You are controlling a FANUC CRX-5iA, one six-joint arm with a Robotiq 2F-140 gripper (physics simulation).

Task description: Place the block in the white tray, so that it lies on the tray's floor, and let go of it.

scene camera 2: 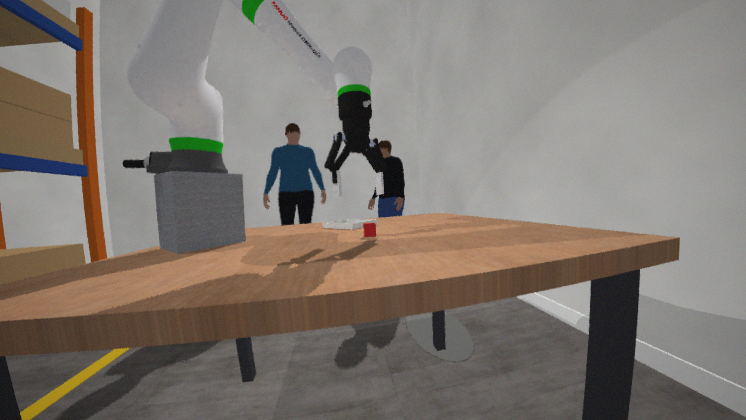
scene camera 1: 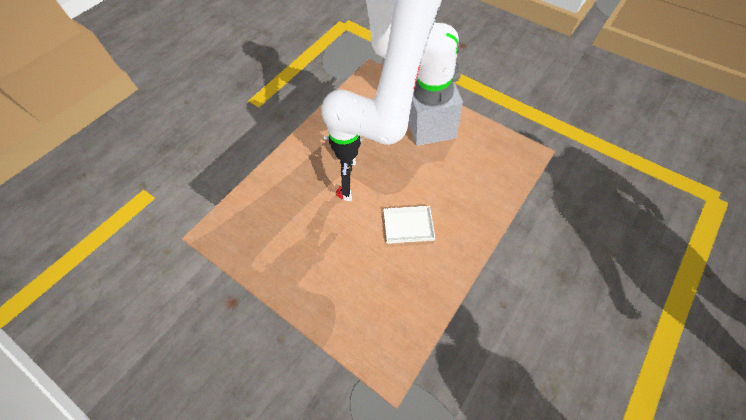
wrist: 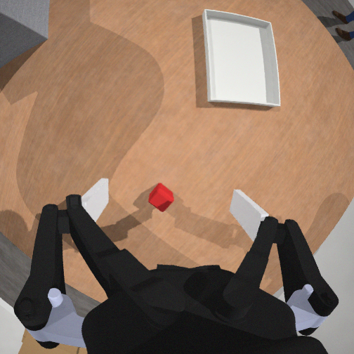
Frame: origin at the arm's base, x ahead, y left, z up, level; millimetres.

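Where they show: gripper, between the fingertips: (scene camera 2: 360, 195) (scene camera 1: 349, 181); arm's base, origin of its link: (scene camera 2: 198, 174) (scene camera 1: 433, 90).
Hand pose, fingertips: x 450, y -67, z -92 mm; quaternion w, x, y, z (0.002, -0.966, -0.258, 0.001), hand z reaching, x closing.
Each offset is from my fingertips to the top centre of the thing. Level surfaces: height alone.
The red block {dx +12, dy -37, dz -76 mm} (scene camera 1: 339, 193) (scene camera 2: 369, 230) (wrist: 161, 197) lies on the wooden table, outside the tray. In scene camera 1 it is partly hidden behind a finger. My gripper (scene camera 1: 346, 196) (scene camera 2: 358, 186) (wrist: 171, 195) is wide open, points down and holds nothing. Its fingertips are above the table, and in the wrist view the block shows between them, a little left of the middle. In scene camera 2 the tips hang clearly higher than the block. The white tray {dx -18, dy +240, dz -90 mm} (scene camera 1: 409, 240) (scene camera 2: 341, 225) (wrist: 270, 65) is empty and lies apart from the block, at the upper right in the wrist view.
The arm stands on a grey pedestal (scene camera 1: 435, 122) (scene camera 2: 200, 211) (wrist: 22, 30) on the table {dz -110 mm} (scene camera 1: 365, 313) (scene camera 2: 469, 260) (wrist: 300, 150). Two people (scene camera 2: 296, 166) (scene camera 2: 392, 180) stand beyond the table. A shelf rack (scene camera 2: 89, 130) with boxes is at the left in scene camera 2.
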